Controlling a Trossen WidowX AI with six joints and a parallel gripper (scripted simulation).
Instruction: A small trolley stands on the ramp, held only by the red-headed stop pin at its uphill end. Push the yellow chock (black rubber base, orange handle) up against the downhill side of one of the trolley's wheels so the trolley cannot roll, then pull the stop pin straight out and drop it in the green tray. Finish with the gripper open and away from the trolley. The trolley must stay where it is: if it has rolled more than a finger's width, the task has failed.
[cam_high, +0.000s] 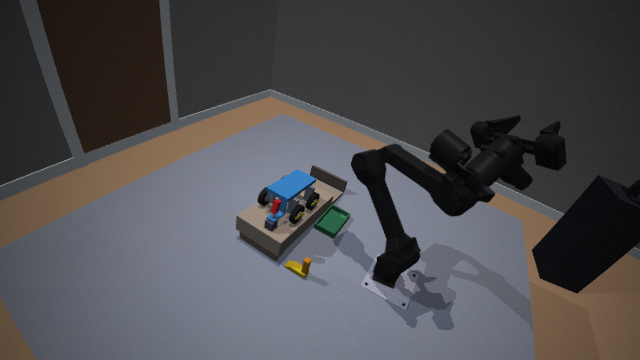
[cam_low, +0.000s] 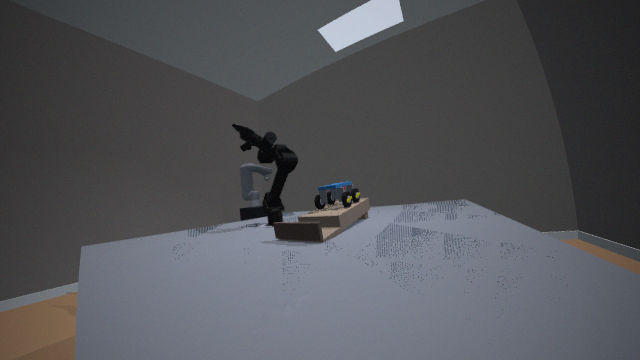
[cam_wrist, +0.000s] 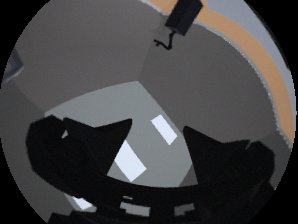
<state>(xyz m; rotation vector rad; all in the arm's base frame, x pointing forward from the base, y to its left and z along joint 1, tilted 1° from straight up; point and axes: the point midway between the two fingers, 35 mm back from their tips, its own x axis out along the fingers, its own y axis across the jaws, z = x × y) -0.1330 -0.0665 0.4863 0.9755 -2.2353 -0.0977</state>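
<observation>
Right now my gripper tip is 370 mm short of the yellow chock, 200 mm to the right of it and 490 mm above it. The rest, counted from my gripper tip: green tray 360 mm ahead, 20 mm to the right, 520 mm below; blue trolley 480 mm ahead, 60 mm to the left, 400 mm below; red-headed stop pin 480 mm ahead, 160 mm to the left, 380 mm below.
</observation>
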